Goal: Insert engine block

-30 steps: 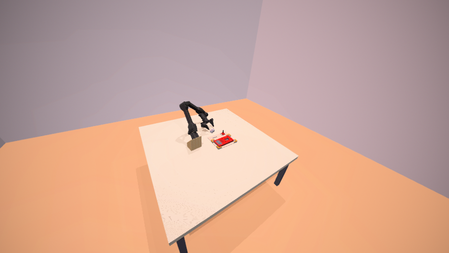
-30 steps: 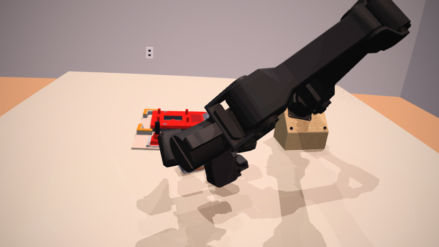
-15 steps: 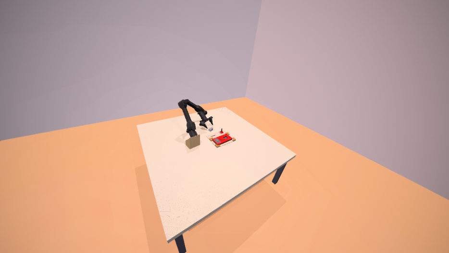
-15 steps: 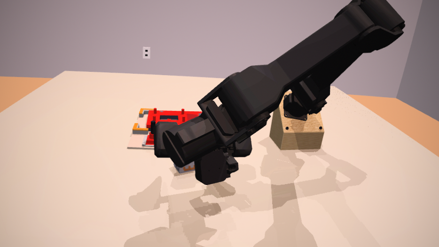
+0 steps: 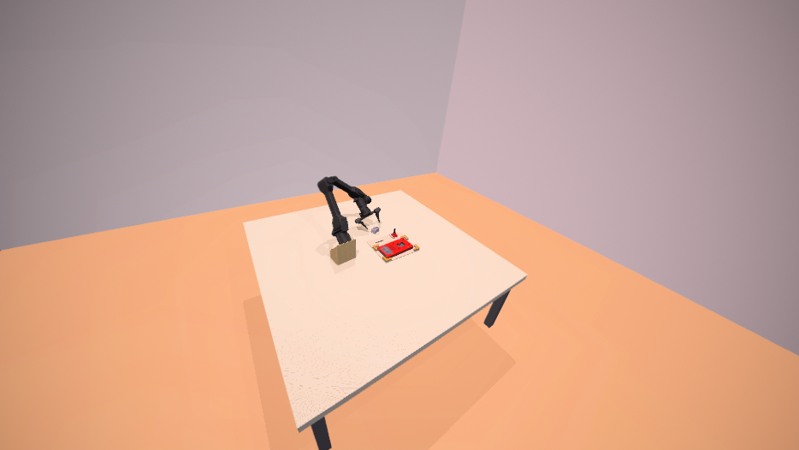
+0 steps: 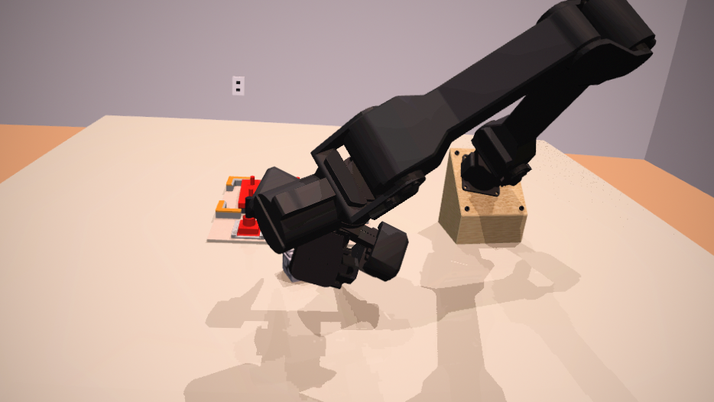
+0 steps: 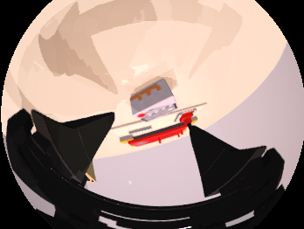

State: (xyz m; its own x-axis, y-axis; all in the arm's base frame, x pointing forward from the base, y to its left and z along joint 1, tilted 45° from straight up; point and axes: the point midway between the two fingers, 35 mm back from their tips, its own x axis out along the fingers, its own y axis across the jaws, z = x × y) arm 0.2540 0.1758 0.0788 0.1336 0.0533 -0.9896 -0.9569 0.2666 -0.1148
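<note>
Right now my gripper tip is 30 mm above the grey engine block, 10 mm to the left of it and 10 mm short of it. The rest, counted from my gripper tip: black post: 110 mm to the right, 100 mm ahead, 10 mm below; then pale plate: 210 mm to the right, 40 mm ahead, 30 mm below.
</note>
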